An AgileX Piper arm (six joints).
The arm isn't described. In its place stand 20 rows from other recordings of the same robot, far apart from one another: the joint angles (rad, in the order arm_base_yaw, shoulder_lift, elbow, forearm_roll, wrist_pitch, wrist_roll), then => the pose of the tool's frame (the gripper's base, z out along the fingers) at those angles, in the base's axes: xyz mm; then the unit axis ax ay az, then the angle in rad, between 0 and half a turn.
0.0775 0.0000 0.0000 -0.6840 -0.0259 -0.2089 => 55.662, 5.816, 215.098, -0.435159, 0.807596, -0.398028, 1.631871
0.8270 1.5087 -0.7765 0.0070 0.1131 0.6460 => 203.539, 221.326, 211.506, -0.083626, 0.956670, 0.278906, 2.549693
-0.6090 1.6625 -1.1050 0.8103 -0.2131 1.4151 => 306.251, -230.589, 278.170, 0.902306, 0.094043, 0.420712, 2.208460
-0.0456 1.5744 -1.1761 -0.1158 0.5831 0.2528 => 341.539, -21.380, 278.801, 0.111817, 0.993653, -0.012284, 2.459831
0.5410 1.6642 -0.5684 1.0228 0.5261 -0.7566 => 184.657, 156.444, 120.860, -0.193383, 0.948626, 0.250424, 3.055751
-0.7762 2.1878 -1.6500 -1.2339 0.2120 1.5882 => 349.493, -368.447, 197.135, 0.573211, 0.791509, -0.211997, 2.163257
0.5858 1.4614 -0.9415 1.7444 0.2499 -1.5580 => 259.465, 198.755, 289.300, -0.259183, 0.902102, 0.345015, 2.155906
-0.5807 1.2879 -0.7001 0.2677 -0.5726 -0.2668 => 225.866, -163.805, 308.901, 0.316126, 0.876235, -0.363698, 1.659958
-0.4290 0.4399 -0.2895 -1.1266 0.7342 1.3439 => 48.335, -82.647, 253.890, 0.530554, 0.778567, -0.335180, 2.097970
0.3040 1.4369 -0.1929 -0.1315 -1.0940 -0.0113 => 198.867, 73.500, 181.315, -0.236980, 0.957589, 0.163900, 1.666204
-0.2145 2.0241 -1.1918 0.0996 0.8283 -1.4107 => 350.817, -69.603, 115.353, -0.534697, 0.844639, 0.026141, 3.090176
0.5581 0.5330 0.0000 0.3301 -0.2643 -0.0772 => 89.812, 46.986, 193.888, -0.118222, 0.955463, 0.270398, 1.862257
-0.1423 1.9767 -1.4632 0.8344 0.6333 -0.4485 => 437.466, -22.367, 220.275, 0.123710, 0.961340, 0.246012, 2.505497
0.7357 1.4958 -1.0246 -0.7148 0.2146 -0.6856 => 256.902, 215.423, 287.067, -0.828837, 0.505727, -0.239311, 2.223324
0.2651 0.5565 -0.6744 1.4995 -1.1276 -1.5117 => 78.073, -63.771, 391.234, 0.487451, 0.797481, -0.355549, 1.543402
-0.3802 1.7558 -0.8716 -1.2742 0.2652 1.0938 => 304.707, -146.338, 161.807, 0.146906, 0.965385, -0.215525, 2.547642
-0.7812 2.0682 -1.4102 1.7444 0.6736 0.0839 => 363.664, -281.880, 205.597, 0.765155, 0.377648, 0.521459, 2.548020
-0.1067 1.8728 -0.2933 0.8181 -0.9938 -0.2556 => 211.144, -78.597, 87.482, 0.329021, 0.900321, -0.284897, 2.254033
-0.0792 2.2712 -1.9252 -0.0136 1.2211 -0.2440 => 466.271, -38.172, 180.494, -0.084331, 0.996343, -0.013726, 3.053970
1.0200 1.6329 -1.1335 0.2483 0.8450 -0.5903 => 155.072, 284.439, 237.498, -0.665951, 0.733476, 0.136099, 2.882564
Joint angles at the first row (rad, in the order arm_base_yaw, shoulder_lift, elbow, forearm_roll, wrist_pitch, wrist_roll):
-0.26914, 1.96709, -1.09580, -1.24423, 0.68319, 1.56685
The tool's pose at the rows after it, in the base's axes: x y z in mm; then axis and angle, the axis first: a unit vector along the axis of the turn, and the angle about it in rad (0 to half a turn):
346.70, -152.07, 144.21, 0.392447, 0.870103, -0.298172, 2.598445
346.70, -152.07, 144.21, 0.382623, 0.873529, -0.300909, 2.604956
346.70, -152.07, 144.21, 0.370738, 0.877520, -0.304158, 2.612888
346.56, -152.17, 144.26, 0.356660, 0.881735, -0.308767, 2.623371
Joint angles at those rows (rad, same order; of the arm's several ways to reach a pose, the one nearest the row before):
-0.26913, 1.96711, -1.09581, -1.24423, 0.68320, 1.55723
-0.26913, 1.96711, -1.09581, -1.24423, 0.68320, 1.53550
-0.26913, 1.96711, -1.09581, -1.24423, 0.68320, 1.50928
-0.26914, 1.96710, -1.09582, -1.24422, 0.68513, 1.47777

